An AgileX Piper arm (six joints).
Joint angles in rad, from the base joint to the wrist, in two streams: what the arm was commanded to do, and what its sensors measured. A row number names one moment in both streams.
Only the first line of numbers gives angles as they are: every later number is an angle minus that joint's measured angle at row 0.
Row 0, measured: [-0.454, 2.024, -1.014, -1.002, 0.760, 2.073]
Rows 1 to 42, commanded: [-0.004, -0.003, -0.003, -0.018, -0.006, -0.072]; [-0.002, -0.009, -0.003, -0.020, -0.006, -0.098]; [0.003, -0.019, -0.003, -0.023, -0.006, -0.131]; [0.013, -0.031, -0.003, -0.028, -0.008, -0.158]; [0.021, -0.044, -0.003, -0.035, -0.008, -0.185]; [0.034, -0.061, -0.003, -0.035, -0.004, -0.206]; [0.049, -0.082, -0.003, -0.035, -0.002, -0.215]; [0.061, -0.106, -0.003, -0.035, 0.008, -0.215]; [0.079, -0.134, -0.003, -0.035, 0.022, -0.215]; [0.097, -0.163, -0.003, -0.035, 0.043, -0.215]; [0.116, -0.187, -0.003, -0.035, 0.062, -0.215]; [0.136, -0.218, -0.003, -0.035, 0.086, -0.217]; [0.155, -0.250, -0.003, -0.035, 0.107, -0.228]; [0.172, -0.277, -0.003, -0.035, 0.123, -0.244]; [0.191, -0.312, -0.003, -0.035, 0.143, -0.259]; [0.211, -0.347, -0.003, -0.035, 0.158, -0.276]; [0.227, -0.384, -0.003, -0.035, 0.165, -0.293]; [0.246, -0.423, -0.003, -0.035, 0.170, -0.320]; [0.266, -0.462, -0.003, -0.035, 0.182, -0.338]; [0.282, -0.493, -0.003, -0.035, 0.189, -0.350]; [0.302, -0.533, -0.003, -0.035, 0.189, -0.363]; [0.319, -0.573, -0.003, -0.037, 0.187, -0.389]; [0.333, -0.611, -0.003, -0.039, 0.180, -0.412]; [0.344, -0.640, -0.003, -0.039, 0.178, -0.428]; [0.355, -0.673, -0.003, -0.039, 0.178, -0.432]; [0.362, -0.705, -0.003, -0.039, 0.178, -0.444]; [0.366, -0.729, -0.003, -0.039, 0.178, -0.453]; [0.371, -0.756, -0.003, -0.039, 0.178, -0.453]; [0.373, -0.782, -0.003, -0.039, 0.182, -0.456]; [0.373, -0.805, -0.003, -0.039, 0.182, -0.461]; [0.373, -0.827, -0.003, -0.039, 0.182, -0.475]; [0.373, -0.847, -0.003, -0.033, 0.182, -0.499]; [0.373, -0.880, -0.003, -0.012, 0.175, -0.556]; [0.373, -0.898, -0.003, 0.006, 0.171, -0.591]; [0.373, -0.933, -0.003, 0.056, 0.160, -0.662]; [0.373, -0.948, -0.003, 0.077, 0.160, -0.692]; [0.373, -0.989, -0.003, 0.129, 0.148, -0.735]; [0.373, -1.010, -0.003, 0.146, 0.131, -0.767]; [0.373, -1.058, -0.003, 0.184, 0.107, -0.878]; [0.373, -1.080, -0.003, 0.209, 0.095, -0.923]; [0.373, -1.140, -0.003, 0.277, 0.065, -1.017]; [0.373, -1.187, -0.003, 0.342, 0.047, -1.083]
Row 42, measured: [0.370, -1.068, 0.000, 0.202, 0.107, -0.879]
